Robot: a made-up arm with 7 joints.
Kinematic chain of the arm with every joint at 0, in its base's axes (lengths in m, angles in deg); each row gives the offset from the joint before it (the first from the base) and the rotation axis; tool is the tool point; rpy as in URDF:
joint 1: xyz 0 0 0.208 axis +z
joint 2: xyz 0 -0.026 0.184 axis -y
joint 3: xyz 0 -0.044 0.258 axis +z
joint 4: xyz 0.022 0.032 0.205 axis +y
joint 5: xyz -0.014 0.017 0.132 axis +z
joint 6: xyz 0 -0.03 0.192 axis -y
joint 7: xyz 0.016 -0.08 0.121 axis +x
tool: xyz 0 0 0 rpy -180 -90 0
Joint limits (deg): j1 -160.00..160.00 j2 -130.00..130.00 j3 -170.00..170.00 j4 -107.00..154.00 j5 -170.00..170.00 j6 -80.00..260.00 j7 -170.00..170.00
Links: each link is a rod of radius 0.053 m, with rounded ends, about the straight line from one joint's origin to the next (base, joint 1, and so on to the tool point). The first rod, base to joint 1, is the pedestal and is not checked.
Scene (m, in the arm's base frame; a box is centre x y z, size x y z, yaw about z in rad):
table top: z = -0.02
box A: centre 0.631 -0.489 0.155 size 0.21 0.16 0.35 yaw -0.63
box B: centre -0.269 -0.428 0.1 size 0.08 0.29 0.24 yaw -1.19
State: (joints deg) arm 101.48 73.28 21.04 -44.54 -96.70 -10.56 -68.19
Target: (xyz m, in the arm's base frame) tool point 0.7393 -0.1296 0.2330
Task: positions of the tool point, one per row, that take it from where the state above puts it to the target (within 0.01 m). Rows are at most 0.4 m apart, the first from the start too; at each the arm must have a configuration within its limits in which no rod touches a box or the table.
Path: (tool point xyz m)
1: 0.4413 -0.6844 0.5671
2: 0.4763 -0.5198 0.8894
3: 0.3821 -0.2670 1.1464
4: 0.1477 -0.0079 1.2849
5: -0.1857 0.1744 1.2733
6: -0.5354 0.2270 1.1099
7: -0.1840 0.1554 1.2760
8: 0.1864 0.0470 1.2724
9: 0.5013 -0.0664 1.1104
10: 0.7069 -0.1492 0.8370
11: 0.7820 -0.1738 0.5209
12: 0.7393 -0.1296 0.2331

